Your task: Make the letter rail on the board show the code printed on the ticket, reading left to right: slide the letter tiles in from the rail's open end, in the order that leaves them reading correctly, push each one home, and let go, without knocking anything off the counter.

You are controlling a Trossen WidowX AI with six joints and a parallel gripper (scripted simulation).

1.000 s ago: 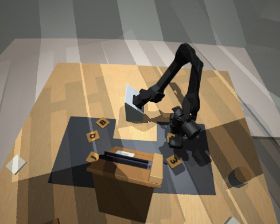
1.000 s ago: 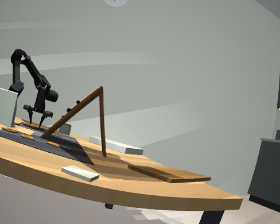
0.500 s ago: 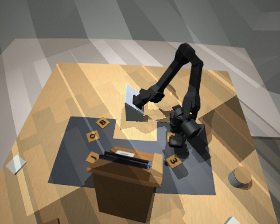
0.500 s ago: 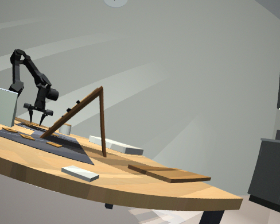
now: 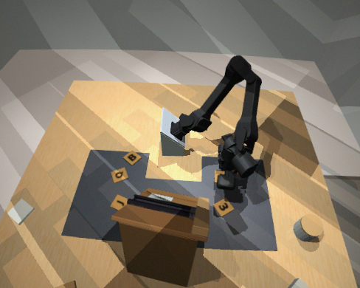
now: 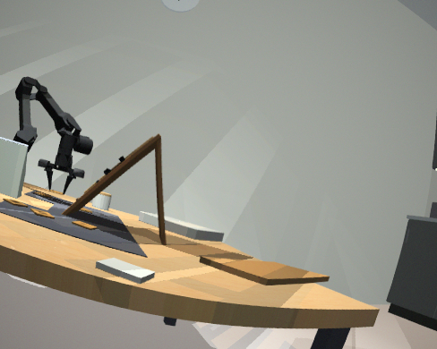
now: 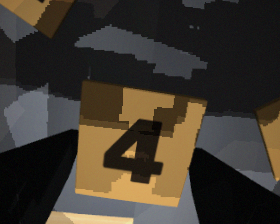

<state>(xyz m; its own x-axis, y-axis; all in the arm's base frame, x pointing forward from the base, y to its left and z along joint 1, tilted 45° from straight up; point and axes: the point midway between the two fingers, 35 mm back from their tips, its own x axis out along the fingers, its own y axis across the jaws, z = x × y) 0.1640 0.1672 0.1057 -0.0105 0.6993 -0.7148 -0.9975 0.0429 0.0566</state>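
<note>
My gripper tip is 230 mm to the left of the white ticket, 130 mm short of it and 50 mm below it. Also, from my gripper tip: tile marked 4: right at my gripper tip; q tile: 420 mm to the right, 30 mm below; dark mat: 200 mm to the right, 40 mm ahead, 30 mm below.
</note>
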